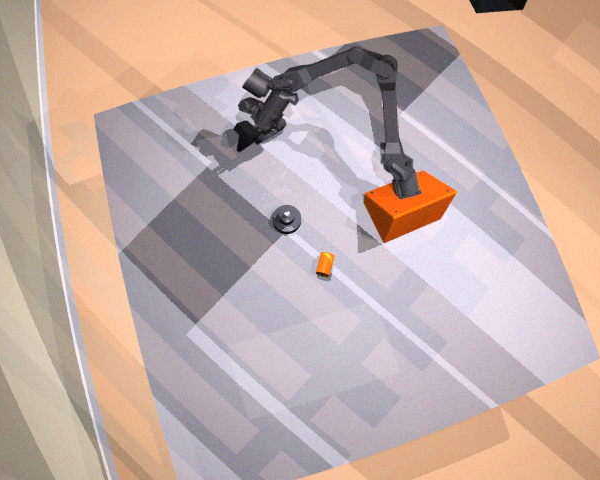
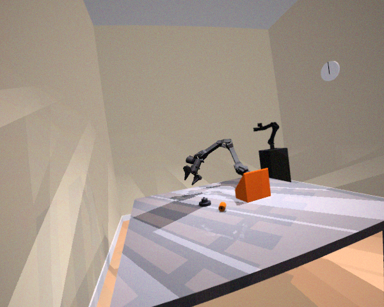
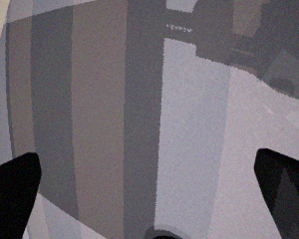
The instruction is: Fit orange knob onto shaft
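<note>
Right now the orange knob is 340 mm to the left of my gripper tip, 150 mm behind it and 120 mm below it. Also, from my gripper tip: dark round pedestal 190 mm to the left, 100 mm below, 70 mm behind.
</note>
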